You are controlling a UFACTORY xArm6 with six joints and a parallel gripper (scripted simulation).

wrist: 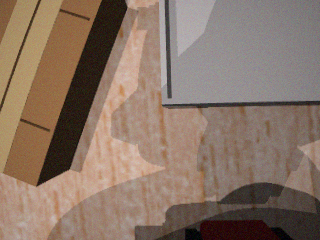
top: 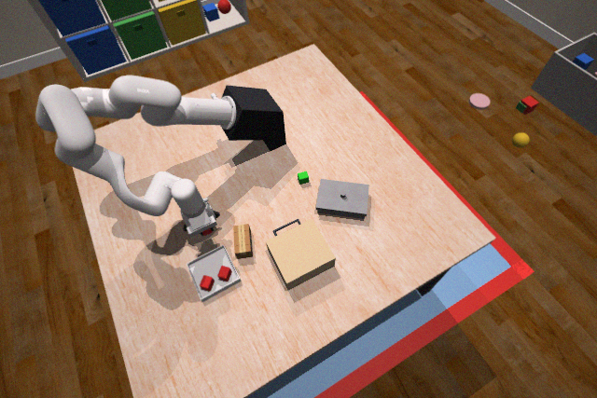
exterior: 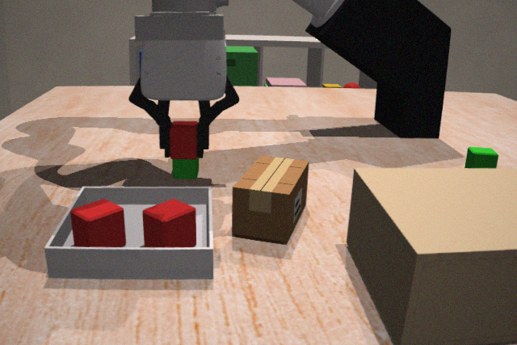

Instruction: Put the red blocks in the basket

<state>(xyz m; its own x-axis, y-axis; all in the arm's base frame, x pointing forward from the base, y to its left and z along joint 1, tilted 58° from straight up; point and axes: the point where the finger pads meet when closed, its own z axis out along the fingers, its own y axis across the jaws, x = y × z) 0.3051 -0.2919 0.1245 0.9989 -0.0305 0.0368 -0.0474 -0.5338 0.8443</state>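
Now: hand 150 mm short of the grey basket, 40 mm to the left of it and 50 mm above it. Round my hand: drawer 230 mm ahead, 250 mm to the left, 20 mm below; then light wooden cabinet 250 mm ahead, 250 mm to the left, 20 mm below; then cardboard box 100 mm ahead, 100 mm to the left, 30 mm below.
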